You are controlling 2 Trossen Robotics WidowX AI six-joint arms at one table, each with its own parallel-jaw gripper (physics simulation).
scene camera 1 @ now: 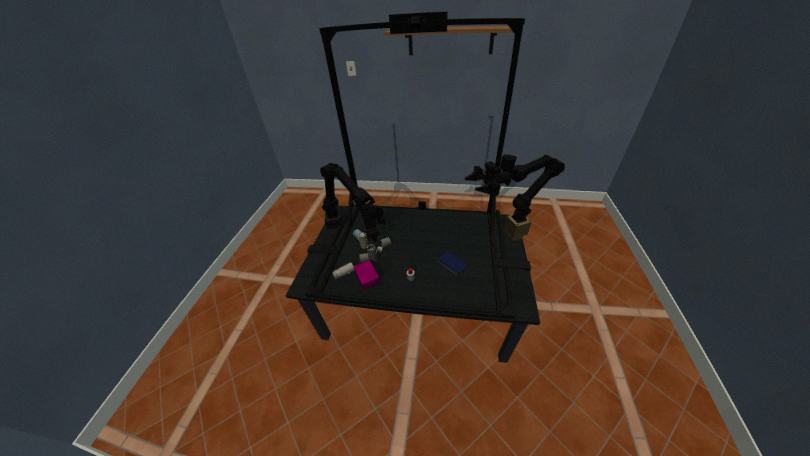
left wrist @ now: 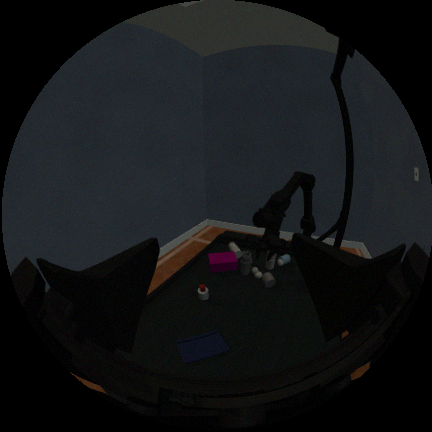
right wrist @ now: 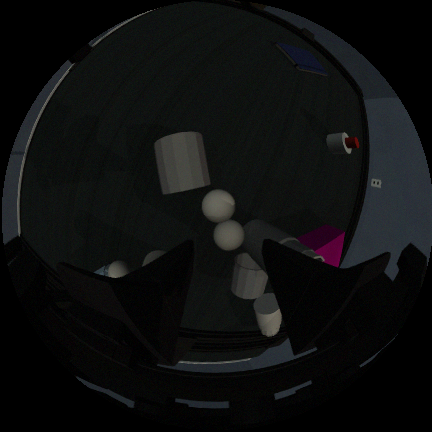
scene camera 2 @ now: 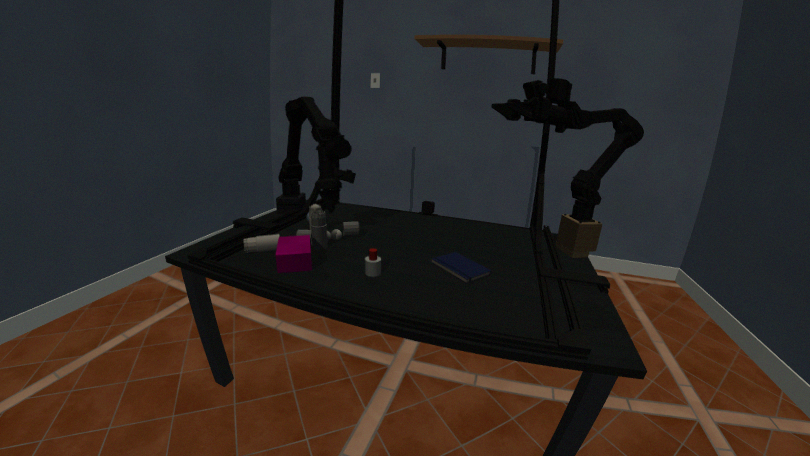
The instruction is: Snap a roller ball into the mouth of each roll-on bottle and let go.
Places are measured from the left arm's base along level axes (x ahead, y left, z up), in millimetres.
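Where they show: left gripper, fingertip midpoint: [scene camera 1: 469,184] [left wrist: 226,243] [scene camera 2: 499,105]; right gripper, fingertip midpoint: [scene camera 1: 375,239] [left wrist: 261,260] [right wrist: 228,246] [scene camera 2: 331,212]; left arm's base at its link origin: [scene camera 1: 519,218] [scene camera 2: 581,218]; right arm's base at its link origin: [scene camera 1: 332,215] [scene camera 2: 290,195].
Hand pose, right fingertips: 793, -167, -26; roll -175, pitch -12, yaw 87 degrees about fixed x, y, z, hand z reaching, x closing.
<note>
Things, the pixels of their top centre, and the offset from my right fingertips, as dx, dy, dz.
- grey bottle at its top centre: [right wrist: 308,277] [scene camera 2: 318,212] [left wrist: 246,252] [scene camera 1: 371,246] +36, +64, +18
- whitish bottle at its top centre: [scene camera 2: 315,206] [left wrist: 271,251] [scene camera 1: 361,234] +60, -65, +2
- pale ball at its top centre: [right wrist: 116,281] [left wrist: 280,259] +60, -118, -54
- light-blue piece at its top centre: [left wrist: 284,255] [scene camera 1: 357,231] +75, -147, -42
- pale cylinder at its top centre: [right wrist: 274,325] [scene camera 2: 261,236] [scene camera 1: 342,268] [left wrist: 234,245] +206, +98, -41
- magenta box at its top centre: [right wrist: 320,268] [scene camera 2: 293,244] [left wrist: 222,257] [scene camera 1: 365,271] +95, +167, -39
- white jar with a red top, top centre: [right wrist: 356,142] [scene camera 2: 373,249] [left wrist: 201,285] [scene camera 1: 410,269] -115, +245, -25
- blue book at its top centre: [scene camera 2: 460,264] [right wrist: 305,57] [left wrist: 200,345] [scene camera 1: 452,262] -349, +237, -77
A grey bottle [scene camera 1: 372,253] [scene camera 2: 319,231] [left wrist: 245,265] [right wrist: 260,240] stands upright; I cannot tell whether its mouth holds a ball. Two pale balls [left wrist: 256,273] [right wrist: 218,205] lie beside it, almost touching. A whitish bottle [scene camera 1: 362,240] [left wrist: 270,263] is behind it, partly hidden. Another pale ball [left wrist: 280,262] [right wrist: 118,270] is by a light-blue piece [scene camera 1: 357,232] [left wrist: 285,259]. A pale cylinder [scene camera 1: 342,270] [scene camera 2: 261,243] lies at the left. My right gripper [scene camera 1: 372,234] [scene camera 2: 328,208] [right wrist: 228,246] is half open and empty, above the balls and bottles. My left gripper [scene camera 1: 473,182] [scene camera 2: 497,107] [left wrist: 226,243] is wide open, empty, raised far away.
Grey cylinders [scene camera 1: 386,241] [right wrist: 182,162] lie near the balls. A magenta box [scene camera 1: 367,274] [scene camera 2: 294,253] is in front of the bottles. A white jar with a red top [scene camera 1: 410,274] [scene camera 2: 372,265] and a blue book [scene camera 1: 451,262] [scene camera 2: 460,266] are farther right.
</note>
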